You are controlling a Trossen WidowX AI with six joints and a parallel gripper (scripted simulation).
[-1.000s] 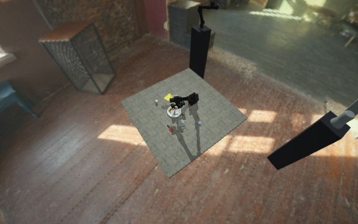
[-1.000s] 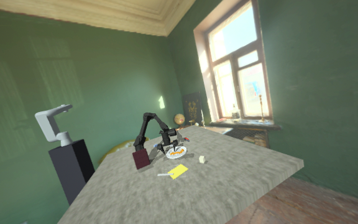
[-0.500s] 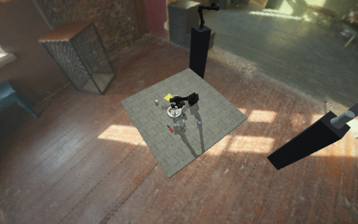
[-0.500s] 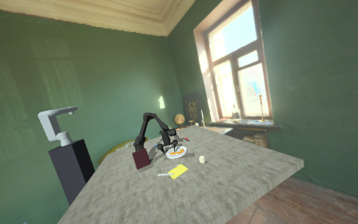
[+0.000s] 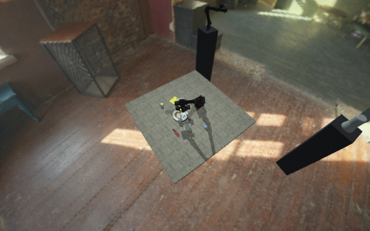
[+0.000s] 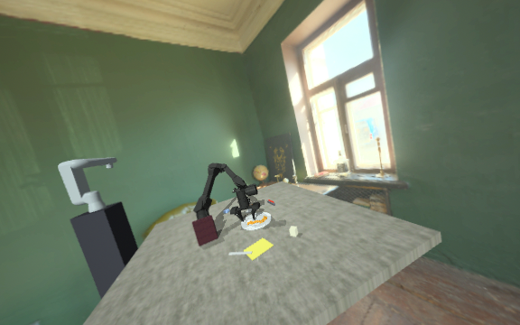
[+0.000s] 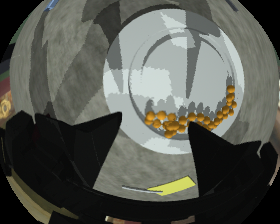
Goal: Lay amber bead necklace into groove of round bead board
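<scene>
The board is 50 mm ahead of my gripper tip, 20 mm to the left of it and 30 mm below it. The rest, counted from my gripper tip: grey square (60 mm ahead, 230 mm to the left, 30 mm below); then white stick (90 mm behind, 240 mm to the right, 30 mm below); then yellow card (250 mm to the right, 30 mm below).
</scene>
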